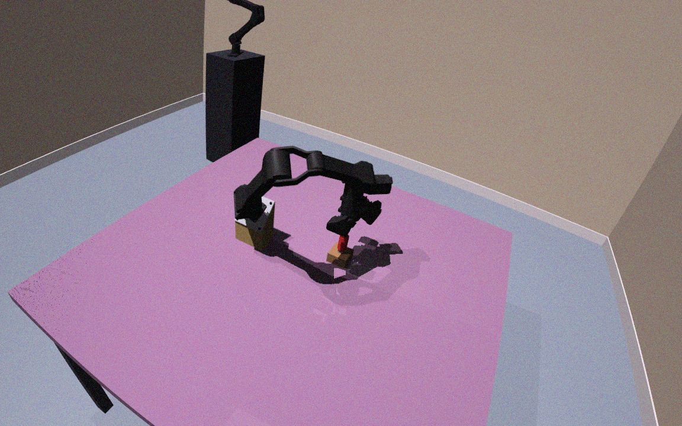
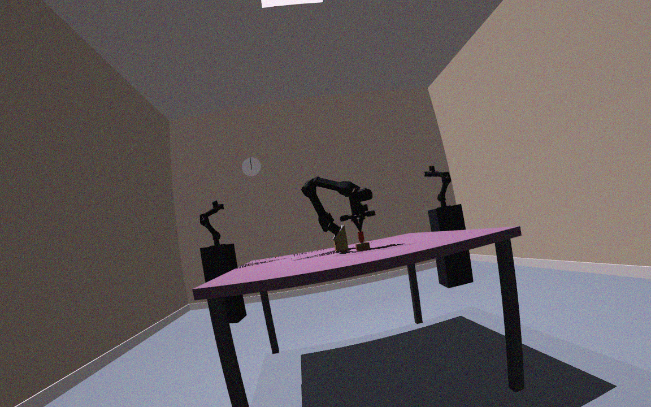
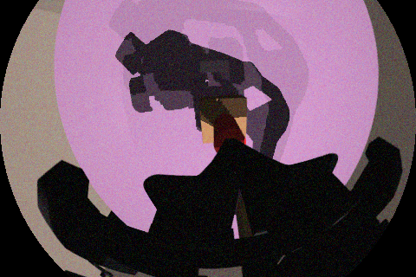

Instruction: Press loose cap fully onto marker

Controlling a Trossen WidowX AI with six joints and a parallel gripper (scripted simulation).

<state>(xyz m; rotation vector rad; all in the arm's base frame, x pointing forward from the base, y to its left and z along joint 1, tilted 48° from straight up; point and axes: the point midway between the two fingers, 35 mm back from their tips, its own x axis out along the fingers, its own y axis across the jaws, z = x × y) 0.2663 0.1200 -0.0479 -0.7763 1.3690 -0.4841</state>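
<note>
Right now my gripper tip is 2 cm above the red cap.
</note>
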